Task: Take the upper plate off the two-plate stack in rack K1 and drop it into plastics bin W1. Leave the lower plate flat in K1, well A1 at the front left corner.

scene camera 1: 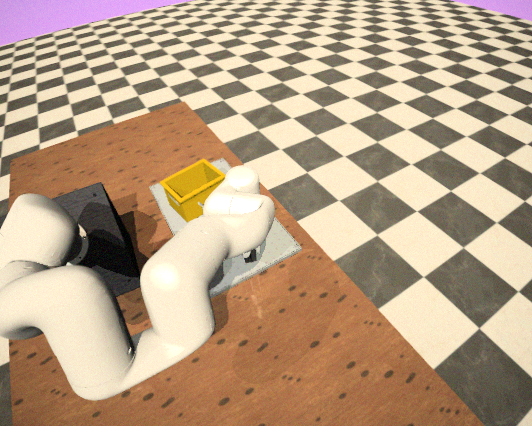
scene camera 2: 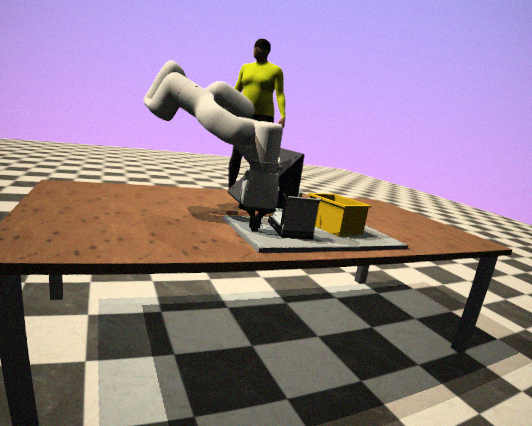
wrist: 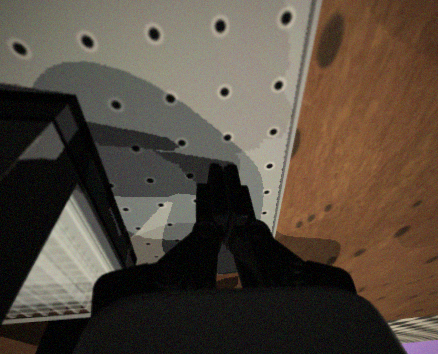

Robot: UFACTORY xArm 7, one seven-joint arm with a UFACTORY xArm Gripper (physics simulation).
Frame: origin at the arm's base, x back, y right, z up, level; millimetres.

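Seen in the pictures: gripper, fingertip midpoint: (scene camera 1: 250,259) (scene camera 2: 253,230) (wrist: 219,180).
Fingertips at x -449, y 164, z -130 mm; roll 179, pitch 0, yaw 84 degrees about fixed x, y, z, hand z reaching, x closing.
A point is followed by its place in that frame.
The black rack K1 (scene camera 2: 301,217) {x -507, y 50, z -68 mm} (wrist: 37,97) {x -506, y 87, z -125 mm} stands upright on the deck. In the wrist view a pale, ribbed plate surface (wrist: 65,262) {x -447, y 89, z -82 mm} shows inside the rack's dark frame at the left; I cannot tell the upper plate from the lower one. The arm hides the rack in scene camera 1. The yellow bin W1 (scene camera 1: 192,187) {x -378, y -187, z -108 mm} (scene camera 2: 347,220) {x -467, y -125, z -78 mm} stands beyond the rack; its visible inside shows no plate. My gripper (scene camera 1: 250,256) {x -449, y 164, z -130 mm} (scene camera 2: 255,229) {x -449, y 164, z -130 mm} (wrist: 219,180) {x -449, y 164, z -130 mm} is shut and empty, pointing down low over the deck, beside the rack and apart from it.
The grey deck (scene camera 1: 282,245) {x -551, y 158, z -130 mm} (scene camera 2: 370,244) {x -537, y -178, z -130 mm} (wrist: 255,55) {x -522, y 176, z -130 mm} has rows of holes and lies on the brown table (scene camera 1: 300,340) {x -469, y 424, z -143 mm} (scene camera 2: 125,225) {x -430, y 522, z -143 mm} (wrist: 370,150) {x -460, y 270, z -143 mm}. A large dark box (scene camera 1: 97,197) {x -118, y -61, z 62 mm} (scene camera 2: 296,167) {x -140, y -64, z 33 mm} stands on the table behind the deck. A person in yellow (scene camera 2: 261,87) stands behind the table.
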